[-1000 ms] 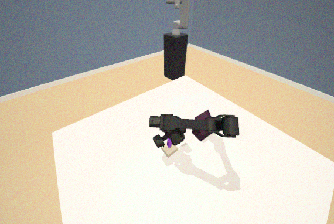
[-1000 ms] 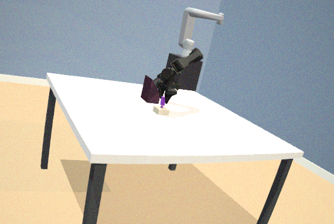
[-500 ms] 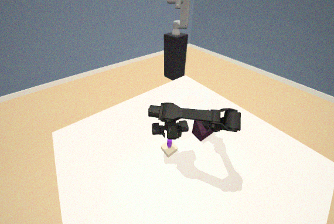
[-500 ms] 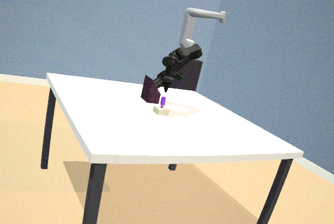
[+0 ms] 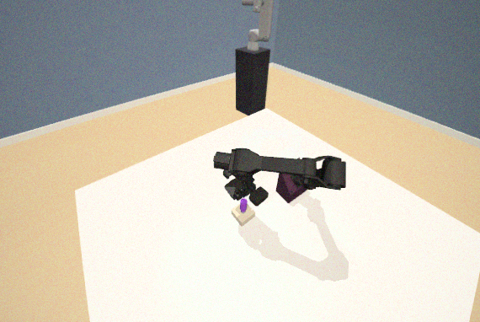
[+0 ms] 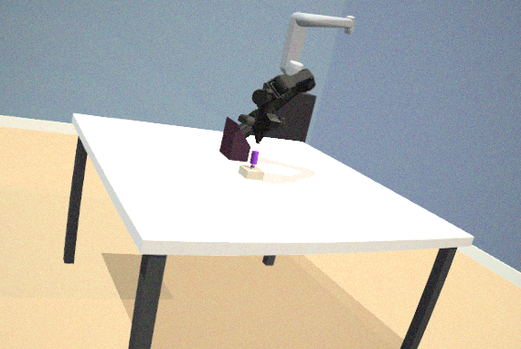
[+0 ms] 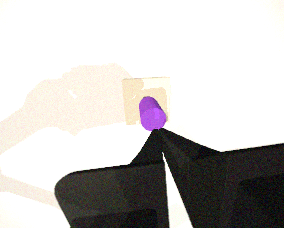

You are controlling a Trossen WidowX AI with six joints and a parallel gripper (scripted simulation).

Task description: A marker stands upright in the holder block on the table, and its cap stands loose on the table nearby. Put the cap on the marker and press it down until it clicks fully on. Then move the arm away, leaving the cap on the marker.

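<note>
Now: the purple cap 5 cm below my gripper tip. Also, from my gripper tip: cream holder block: 12 cm below.
</note>
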